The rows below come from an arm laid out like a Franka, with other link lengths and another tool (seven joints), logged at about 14 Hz.
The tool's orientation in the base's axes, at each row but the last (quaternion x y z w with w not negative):
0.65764 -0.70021 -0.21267 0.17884
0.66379 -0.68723 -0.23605 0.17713
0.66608 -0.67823 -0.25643 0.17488
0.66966 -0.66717 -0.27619 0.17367
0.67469 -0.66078 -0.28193 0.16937
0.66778 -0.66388 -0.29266 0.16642
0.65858 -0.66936 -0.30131 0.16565
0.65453 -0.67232 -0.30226 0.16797
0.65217 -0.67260 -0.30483 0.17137
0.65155 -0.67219 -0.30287 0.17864
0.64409 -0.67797 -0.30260 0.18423
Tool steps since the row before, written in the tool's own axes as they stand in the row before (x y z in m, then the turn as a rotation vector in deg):
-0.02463 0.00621 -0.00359 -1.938 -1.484 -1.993
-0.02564 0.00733 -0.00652 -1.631 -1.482 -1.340
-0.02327 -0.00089 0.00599 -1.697 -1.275 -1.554
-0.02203 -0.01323 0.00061 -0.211 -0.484 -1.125
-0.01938 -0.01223 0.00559 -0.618 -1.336 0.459
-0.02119 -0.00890 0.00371 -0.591 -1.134 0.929
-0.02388 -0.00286 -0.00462 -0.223 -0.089 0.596
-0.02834 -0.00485 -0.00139 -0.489 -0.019 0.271
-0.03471 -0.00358 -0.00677 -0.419 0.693 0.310
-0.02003 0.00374 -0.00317 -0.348 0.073 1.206
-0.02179 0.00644 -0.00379 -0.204 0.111 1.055
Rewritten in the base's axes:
-0.00159 0.02461 0.00707 2.448 1.741 0.951
-0.00101 0.02501 0.01128 2.066 1.494 0.391
-0.00154 0.02382 -0.00292 2.025 1.531 0.691
0.01113 0.02254 -0.00539 1.072 0.080 0.624
0.00698 0.02078 -0.00870 0.806 0.769 -1.066
0.00587 0.02203 -0.00471 0.358 0.808 -1.311
0.00695 0.02272 0.00593 -0.282 0.334 -0.471
0.00710 0.02775 0.00283 -0.111 0.531 -0.135
0.01016 0.03295 0.00865 -0.692 0.444 0.275
0.00089 0.01904 0.00787 -0.791 0.550 -0.807
-0.00025 0.02072 0.01006 -0.738 0.382 -0.690

